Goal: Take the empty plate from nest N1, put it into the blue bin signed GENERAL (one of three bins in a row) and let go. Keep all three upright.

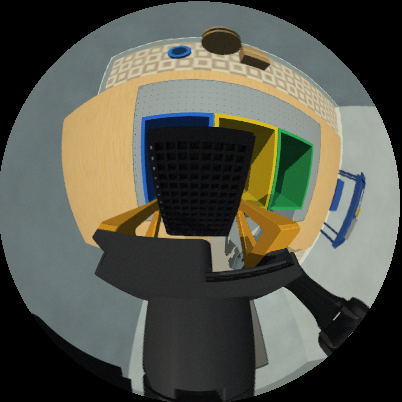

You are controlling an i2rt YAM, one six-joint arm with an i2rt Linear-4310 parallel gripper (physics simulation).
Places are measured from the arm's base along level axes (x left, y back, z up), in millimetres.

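Pixels of known places: gripper, fingertip midpoint: (198,202).
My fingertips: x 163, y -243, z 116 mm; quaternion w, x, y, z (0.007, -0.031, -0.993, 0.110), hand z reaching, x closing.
Note:
Behind a point stands the place of what it marks.
The empty plate (200,175) @[x 159, y -277, z 140 mm], black with a grid of open wells, is between the orange fingers of my gripper (198,202) @[x 163, y -243, z 116 mm], which is shut on it. The plate covers much of the blue bin (180,115) @[x 185, y -369, z 29 mm], the left one of three in a row. The blue bin's back rim and left rim show. The yellow bin (262,170) @[x 14, y -259, z -6 mm] stands in the middle, its left part behind the plate, and the green bin (296,195) @[x -113, y -196, z 4 mm] stands at the right. All three bins look upright. The height of the plate over the blue bin is hard to tell. The bin signs and nest N1 do not show.
The bins stand on a grey perforated board (230,95) @[x 34, y -511, z -149 mm] on the wooden table (95,165) @[x 615, y -333, z -162 mm]. Beyond the table are a blue round dish (179,52), a brown round stool (221,41) and a brown box (254,57) on a patterned rug. A blue cart (358,200) stands at the right.

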